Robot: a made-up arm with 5 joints. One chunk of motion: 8 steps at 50 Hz.
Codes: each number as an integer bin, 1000 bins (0 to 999) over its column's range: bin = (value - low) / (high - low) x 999, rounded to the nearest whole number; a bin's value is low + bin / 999 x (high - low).
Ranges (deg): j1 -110..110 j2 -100.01..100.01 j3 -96.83..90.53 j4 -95.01..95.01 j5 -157.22..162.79
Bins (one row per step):
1: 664 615 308 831 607
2: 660 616 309 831 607
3: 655 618 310 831 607
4: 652 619 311 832 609
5: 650 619 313 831 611
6: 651 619 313 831 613
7: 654 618 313 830 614
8: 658 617 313 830 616
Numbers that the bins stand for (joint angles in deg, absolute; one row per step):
1: 36.23 23.13 -39.07 63.05 37.22
2: 35.35 23.33 -38.88 63.05 37.22
3: 34.24 23.73 -38.69 63.05 37.22
4: 33.58 23.93 -38.50 63.24 37.86
5: 33.14 23.93 -38.13 63.05 38.50
6: 33.36 23.93 -38.13 63.05 39.14
7: 34.02 23.73 -38.13 62.86 39.46
8: 34.90 23.53 -38.13 62.86 40.10

